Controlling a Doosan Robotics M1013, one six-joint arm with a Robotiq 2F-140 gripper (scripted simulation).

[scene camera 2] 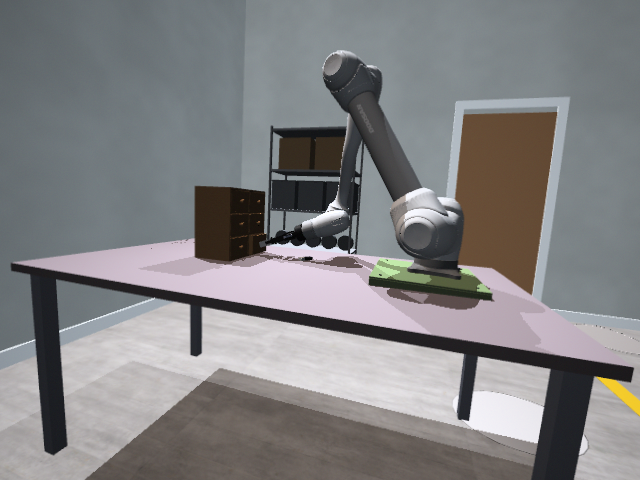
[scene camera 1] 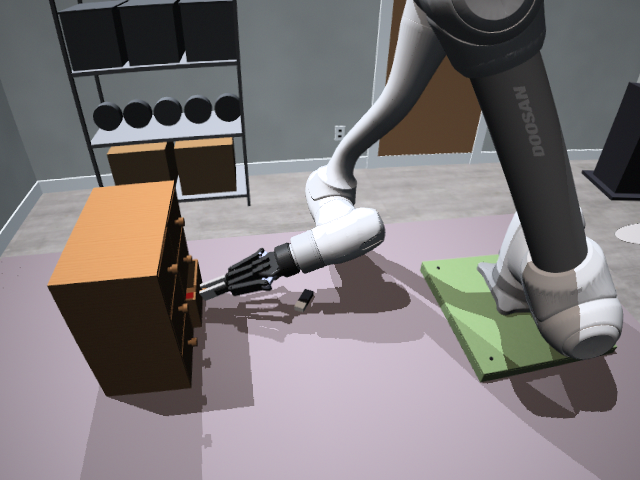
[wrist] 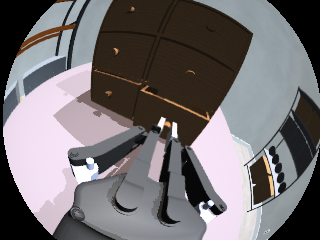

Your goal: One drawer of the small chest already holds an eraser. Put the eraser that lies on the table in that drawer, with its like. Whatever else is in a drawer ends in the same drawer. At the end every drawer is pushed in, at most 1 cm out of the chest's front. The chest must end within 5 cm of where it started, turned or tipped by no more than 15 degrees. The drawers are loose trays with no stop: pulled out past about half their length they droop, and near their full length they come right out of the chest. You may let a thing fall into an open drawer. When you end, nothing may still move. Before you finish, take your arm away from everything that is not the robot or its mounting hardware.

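My gripper (scene camera 1: 202, 292) is visible along with a small wooden chest (scene camera 1: 105, 284), a drawer (scene camera 1: 195, 304) and a drawer (scene camera 1: 167, 271). The chest (scene camera 2: 213, 212) can be seen again. Visible too: a drawer (wrist: 118, 93), a drawer (wrist: 129, 53), a drawer (wrist: 228, 42) and my gripper (wrist: 166, 126).
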